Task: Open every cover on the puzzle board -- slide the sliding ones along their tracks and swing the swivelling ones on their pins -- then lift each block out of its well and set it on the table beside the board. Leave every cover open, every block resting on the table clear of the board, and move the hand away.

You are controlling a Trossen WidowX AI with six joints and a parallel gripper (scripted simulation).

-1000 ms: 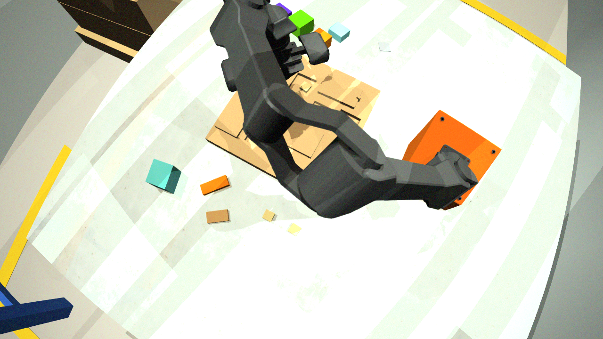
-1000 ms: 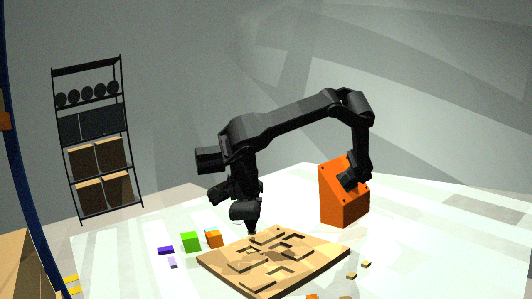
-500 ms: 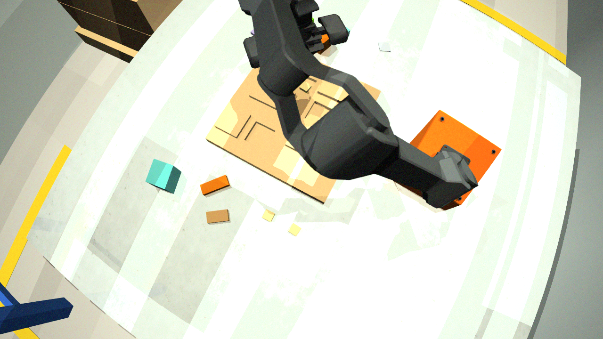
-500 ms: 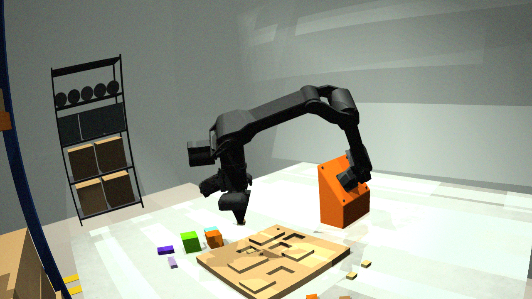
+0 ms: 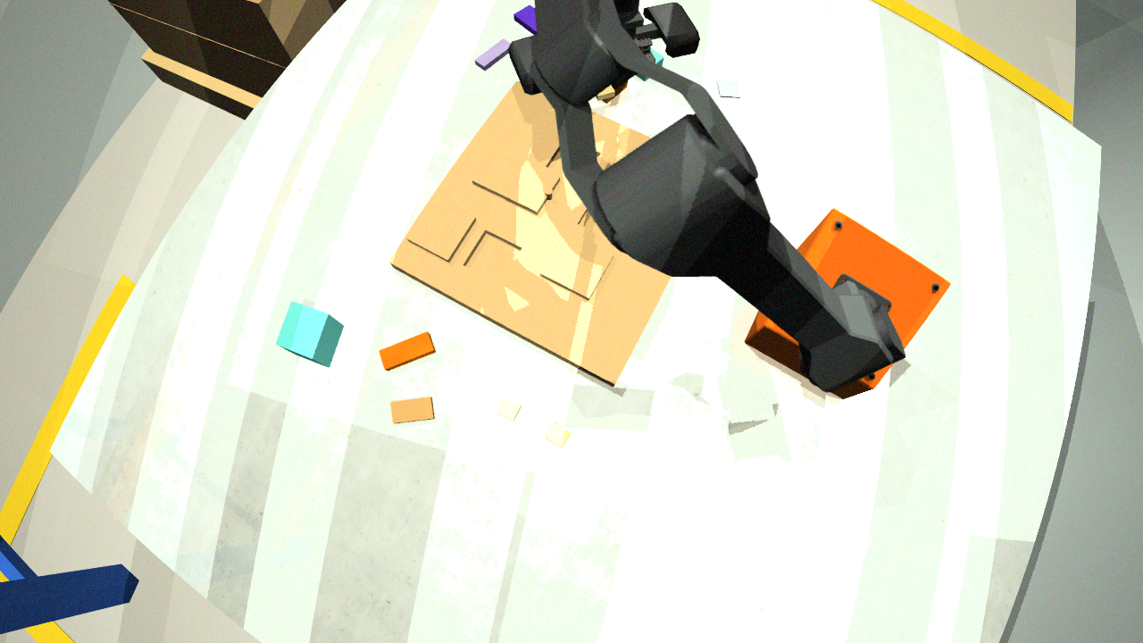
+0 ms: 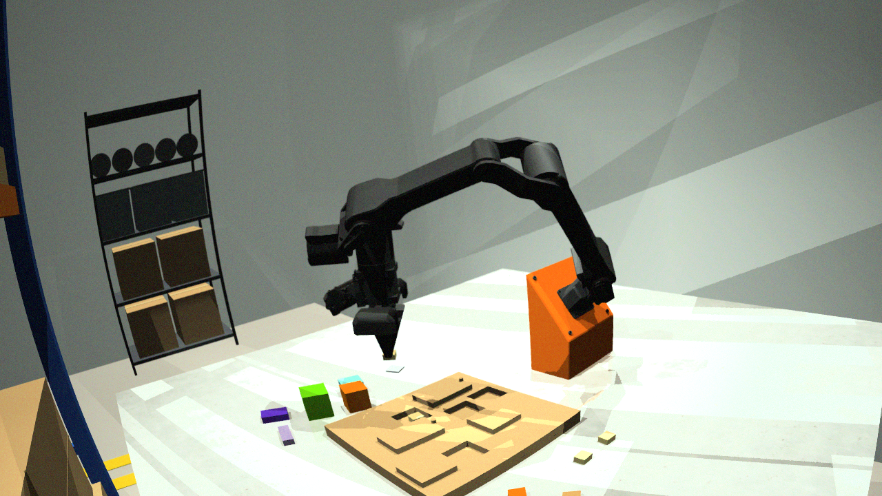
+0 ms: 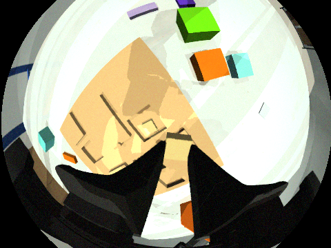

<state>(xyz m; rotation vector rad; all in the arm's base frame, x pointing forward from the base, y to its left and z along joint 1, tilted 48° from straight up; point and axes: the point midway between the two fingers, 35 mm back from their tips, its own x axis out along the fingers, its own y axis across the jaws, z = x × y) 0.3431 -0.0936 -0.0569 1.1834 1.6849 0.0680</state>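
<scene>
My gripper tip is 180 mm to the left of the grey tile, 120 mm above it and 110 mm past it. The rest, counted from my gripper tip: orange cube 100 mm below, 90 mm to the right, 40 mm ahead; then green cube 120 mm to the right, 110 mm ahead, 100 mm below; then pale cyan block 150 mm to the right, 110 mm below, 10 mm ahead.
</scene>
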